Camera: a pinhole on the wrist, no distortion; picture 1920 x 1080 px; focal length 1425.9 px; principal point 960.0 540.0 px. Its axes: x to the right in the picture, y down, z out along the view. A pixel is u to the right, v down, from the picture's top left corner.
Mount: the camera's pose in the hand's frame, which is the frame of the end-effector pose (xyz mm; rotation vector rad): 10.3 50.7 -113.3 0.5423 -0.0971 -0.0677
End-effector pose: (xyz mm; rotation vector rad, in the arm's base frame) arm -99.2 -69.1 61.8 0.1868 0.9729 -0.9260
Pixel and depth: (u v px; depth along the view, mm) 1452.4 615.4 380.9
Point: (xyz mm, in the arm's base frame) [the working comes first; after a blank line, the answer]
In the camera's frame: 131.5 20.1 380.9

-34.7 -334.1 153.6
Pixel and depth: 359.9 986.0 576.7
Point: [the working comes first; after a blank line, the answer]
In the camera's frame: -242.7 180.4 576.7

68.7 -178.0 564.7
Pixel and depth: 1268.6 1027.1 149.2
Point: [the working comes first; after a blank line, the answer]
In the camera's frame: 32.3 51.0 149.2

-54.9 -98.5 61.1
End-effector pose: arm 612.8 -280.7 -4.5 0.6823 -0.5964 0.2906
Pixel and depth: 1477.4 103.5 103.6
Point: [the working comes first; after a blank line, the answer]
In the camera's frame: 37.6 -31.7 103.6

671.2 -277.4 -23.9
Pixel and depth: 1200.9 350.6 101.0
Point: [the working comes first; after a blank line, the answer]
In the camera's frame: 17.1 -13.4 101.0

645.1 -268.3 -22.5
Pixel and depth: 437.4 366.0 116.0
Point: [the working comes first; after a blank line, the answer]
In the camera's frame: -42.5 -14.2 116.0

594.6 -279.5 -55.7
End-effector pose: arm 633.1 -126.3 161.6 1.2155 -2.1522 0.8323
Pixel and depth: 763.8 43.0 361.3
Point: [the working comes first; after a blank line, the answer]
In the camera's frame: -49.7 -125.9 361.3

861.7 -267.7 79.0
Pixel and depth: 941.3 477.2 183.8
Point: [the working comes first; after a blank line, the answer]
In the camera's frame: -2.4 -8.1 183.8

677.3 -168.0 139.3
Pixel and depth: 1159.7 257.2 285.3
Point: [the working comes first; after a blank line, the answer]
In the camera's frame: 40.0 -56.6 285.3

740.1 -270.4 140.8
